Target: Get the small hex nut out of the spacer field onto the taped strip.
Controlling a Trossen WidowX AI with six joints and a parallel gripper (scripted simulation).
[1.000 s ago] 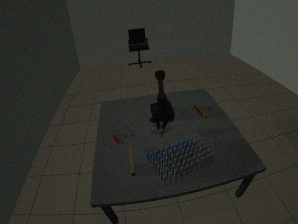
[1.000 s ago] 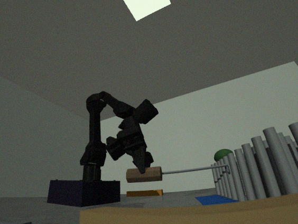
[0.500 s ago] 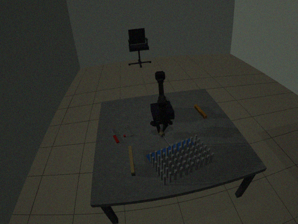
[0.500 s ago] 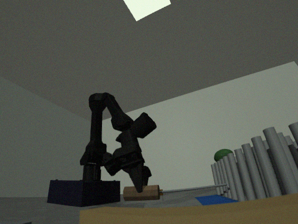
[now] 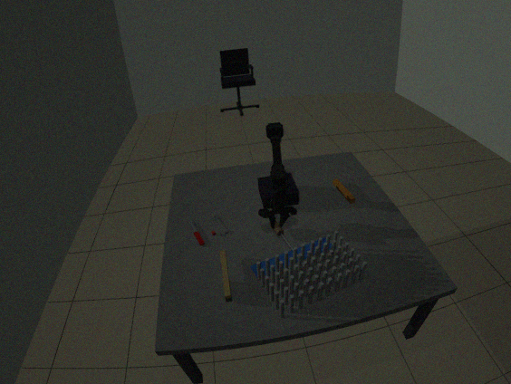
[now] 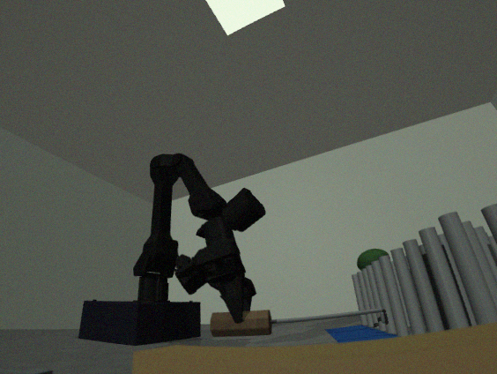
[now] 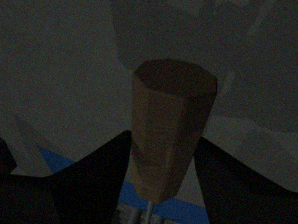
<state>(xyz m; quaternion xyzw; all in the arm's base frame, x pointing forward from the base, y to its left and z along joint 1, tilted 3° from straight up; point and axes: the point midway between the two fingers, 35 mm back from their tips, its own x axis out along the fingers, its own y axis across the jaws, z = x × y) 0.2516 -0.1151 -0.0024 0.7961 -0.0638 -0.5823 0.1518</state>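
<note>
My gripper tip is now 180 mm short of the blue taped strip, 30 mm above it and 10 mm to the right of it. Round my gripper tip: red-handled tool (390 mm to the right, 170 mm behind, 30 mm below); then orange block (500 mm to the left, 160 mm behind, 20 mm below); then red ball (300 mm to the right, 120 mm behind, 30 mm below).
</note>
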